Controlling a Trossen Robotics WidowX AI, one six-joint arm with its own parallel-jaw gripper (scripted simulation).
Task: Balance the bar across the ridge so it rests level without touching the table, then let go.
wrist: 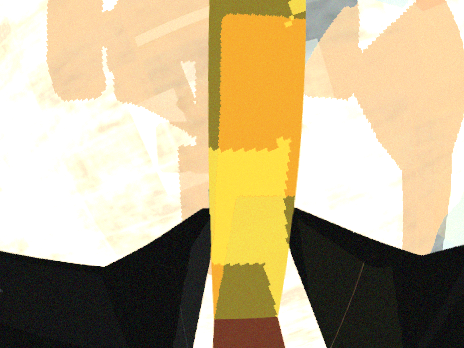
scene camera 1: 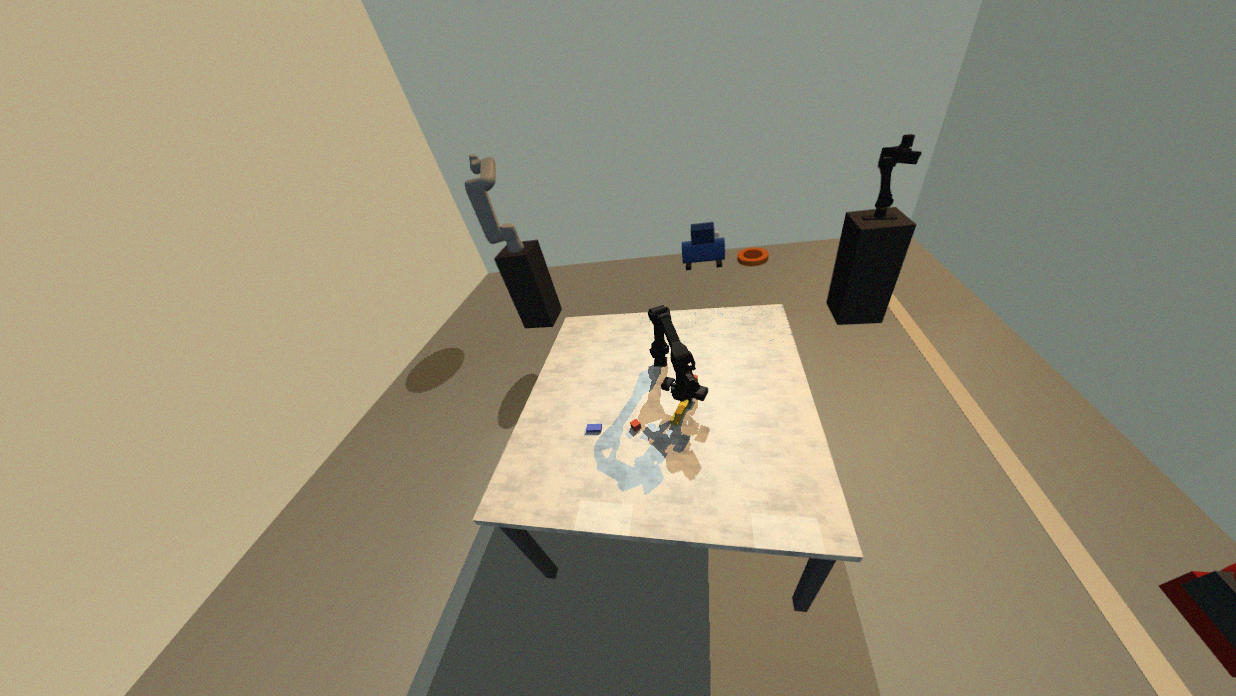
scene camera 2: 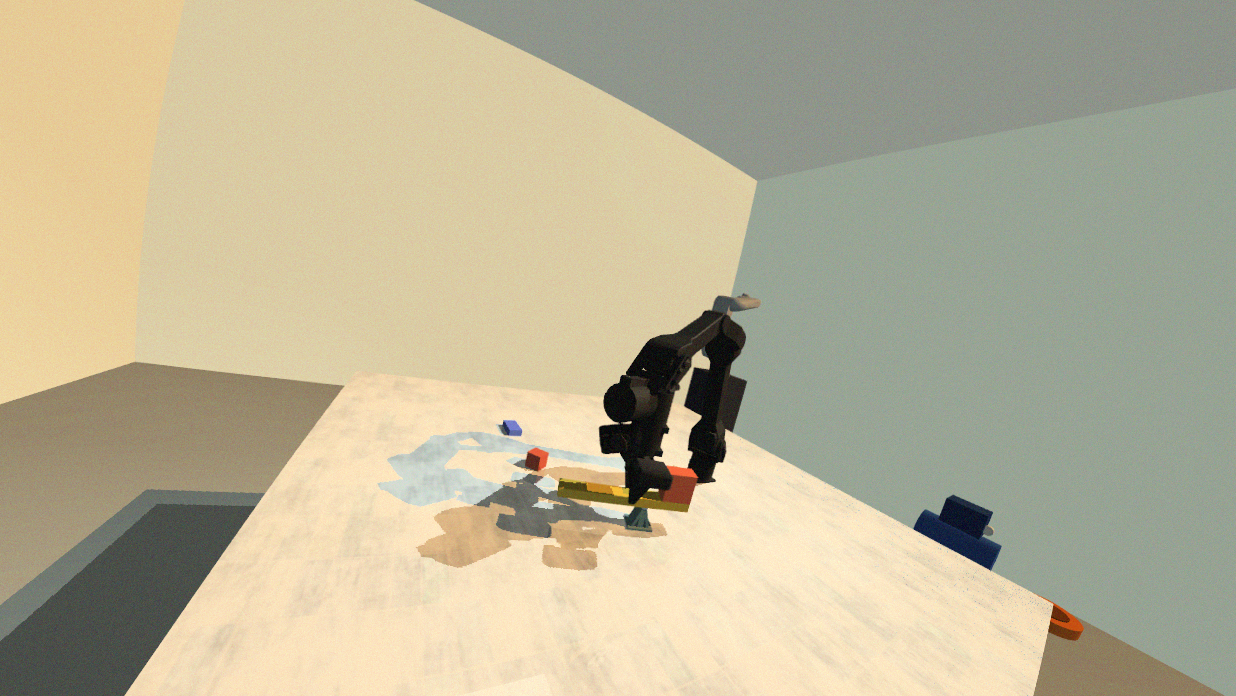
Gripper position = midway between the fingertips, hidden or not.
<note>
I see my gripper (scene camera 2: 629, 498) and a bar (scene camera 2: 678, 498).
The bar shows as well in the wrist view (wrist: 256, 63). My gripper also shows in the wrist view (wrist: 248, 217).
</note>
